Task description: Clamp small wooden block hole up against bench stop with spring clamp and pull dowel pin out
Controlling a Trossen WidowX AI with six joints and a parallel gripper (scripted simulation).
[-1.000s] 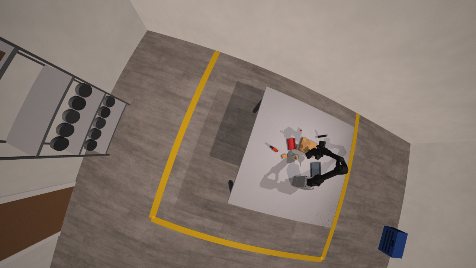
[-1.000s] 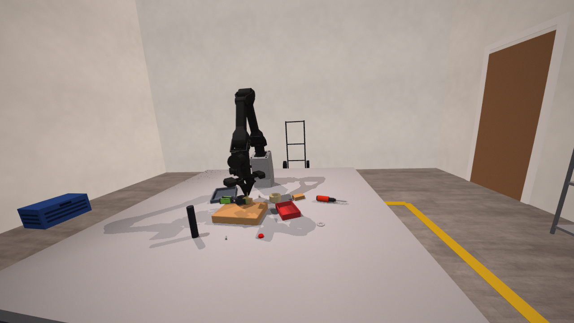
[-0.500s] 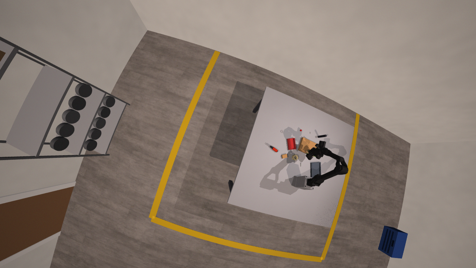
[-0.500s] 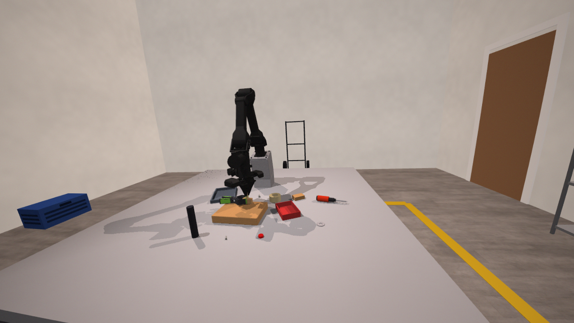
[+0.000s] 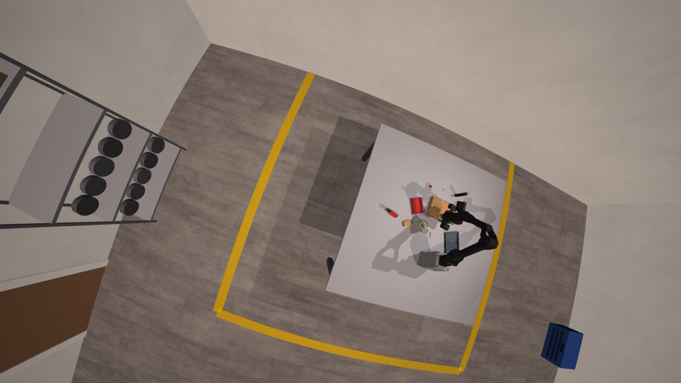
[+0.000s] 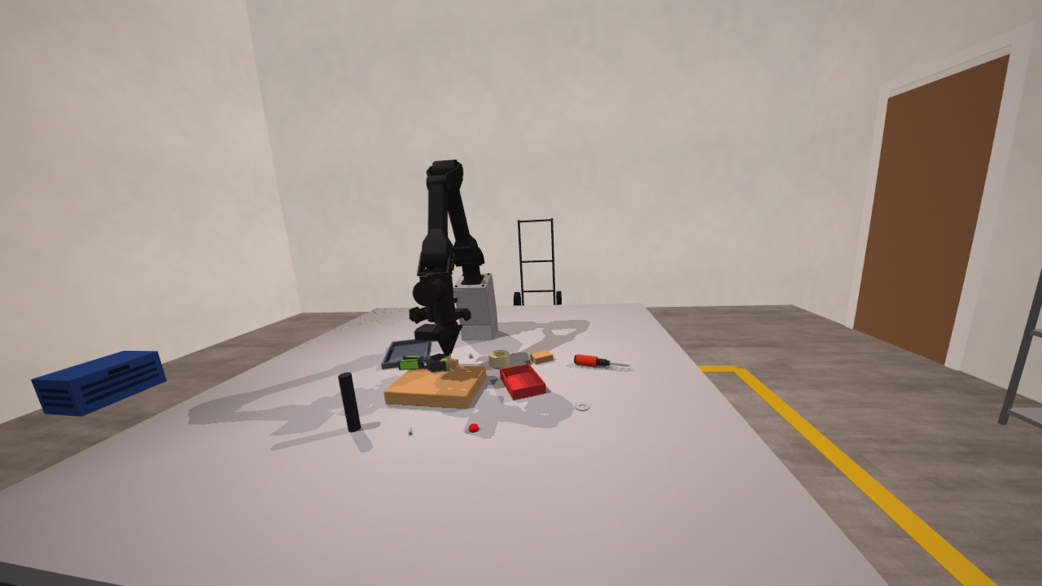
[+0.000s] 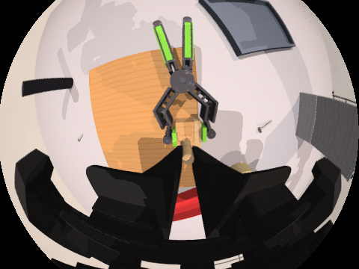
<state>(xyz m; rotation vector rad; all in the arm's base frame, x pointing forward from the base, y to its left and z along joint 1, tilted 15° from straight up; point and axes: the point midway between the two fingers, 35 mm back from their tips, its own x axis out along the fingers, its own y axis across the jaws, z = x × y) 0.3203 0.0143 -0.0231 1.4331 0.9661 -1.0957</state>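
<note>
Right now the dowel pin is 40 mm below my hand. Also, from my hand: bench stop: 10 mm behind, 10 mm to the right, 60 mm below; then wooden board: 60 mm ahead, 10 mm to the right, 90 mm below; then small wooden block: 60 mm below.
</note>
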